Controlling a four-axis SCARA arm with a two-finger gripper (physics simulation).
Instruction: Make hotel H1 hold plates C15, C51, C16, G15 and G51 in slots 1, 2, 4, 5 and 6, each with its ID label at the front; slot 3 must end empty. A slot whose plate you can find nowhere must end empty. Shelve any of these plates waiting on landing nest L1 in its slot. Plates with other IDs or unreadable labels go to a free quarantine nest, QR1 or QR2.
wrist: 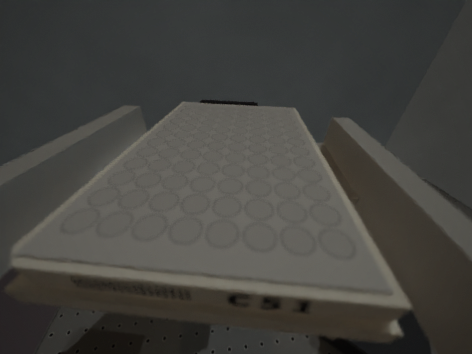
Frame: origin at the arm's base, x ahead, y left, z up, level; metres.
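Seen in the pictures: gripper, fingertip midpoint: [233, 129].
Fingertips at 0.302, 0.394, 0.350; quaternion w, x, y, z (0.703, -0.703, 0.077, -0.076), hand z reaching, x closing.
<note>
A point is followed by its place in that frame, as x, y, z.
A pale plate [220, 210] {0.291, 0.329, 0.354} with rows of round wells fills the middle of the wrist view. Its near edge carries a barcode and a label [270, 302] that reads C51, slightly blurred. My gripper [233, 129] {0.302, 0.394, 0.350} is shut on this plate, with one pale finger along its left side and one along its right side. The plate looks level between the fingers. Hotel H1, landing nest L1 and the quarantine nests cannot be made out in this view.
A deck surface with small dark holes [230, 337] {0.303, 0.376, 0.013} shows below the plate's near edge, with dark shadows on it. A short dark bar [229, 102] {0.304, 0.433, 0.353} shows behind the plate's far edge. A grey upright surface [442, 100] stands at the right.
</note>
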